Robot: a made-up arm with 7 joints.
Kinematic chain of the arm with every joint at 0, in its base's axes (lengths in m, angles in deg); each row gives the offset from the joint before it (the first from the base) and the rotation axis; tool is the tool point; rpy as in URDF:
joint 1: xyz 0 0 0.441 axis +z
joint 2: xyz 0 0 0 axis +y
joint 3: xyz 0 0 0.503 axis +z
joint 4: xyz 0.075 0 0 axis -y
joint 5: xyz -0.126 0 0.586 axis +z
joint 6: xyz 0 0 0 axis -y
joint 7: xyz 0.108 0 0 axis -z
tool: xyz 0 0 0 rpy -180 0 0
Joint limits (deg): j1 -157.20..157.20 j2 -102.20..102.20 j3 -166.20..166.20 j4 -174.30..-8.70 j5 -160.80..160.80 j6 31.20..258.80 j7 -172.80..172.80
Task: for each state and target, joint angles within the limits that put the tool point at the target. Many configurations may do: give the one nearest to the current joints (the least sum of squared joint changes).
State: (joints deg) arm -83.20 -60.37 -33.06 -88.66 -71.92 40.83 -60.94
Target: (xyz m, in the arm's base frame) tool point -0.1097 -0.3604 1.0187
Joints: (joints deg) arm -69.86 -45.46 -13.46 -126.18 -66.16 39.76 -60.94
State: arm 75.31 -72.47 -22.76 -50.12 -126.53 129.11 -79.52
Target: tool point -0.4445 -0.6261 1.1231
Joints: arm 55.27 -89.71 -4.86 -72.31 -128.69 141.52 -79.52
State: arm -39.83 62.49 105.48 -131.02 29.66 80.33 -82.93
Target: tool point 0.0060 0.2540 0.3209
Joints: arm -29.16 47.32 83.62 -174.30 21.10 63.97 -82.93
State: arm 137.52 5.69 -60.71 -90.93 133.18 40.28 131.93
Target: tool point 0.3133 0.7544 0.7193
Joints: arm 122.22 18.83 -66.27 -112.40 132.10 44.22 131.93
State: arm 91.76 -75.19 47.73 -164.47 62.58 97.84 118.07
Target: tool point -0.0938 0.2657 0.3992
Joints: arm 61.78 -45.65 54.68 -174.30 43.37 60.44 118.07
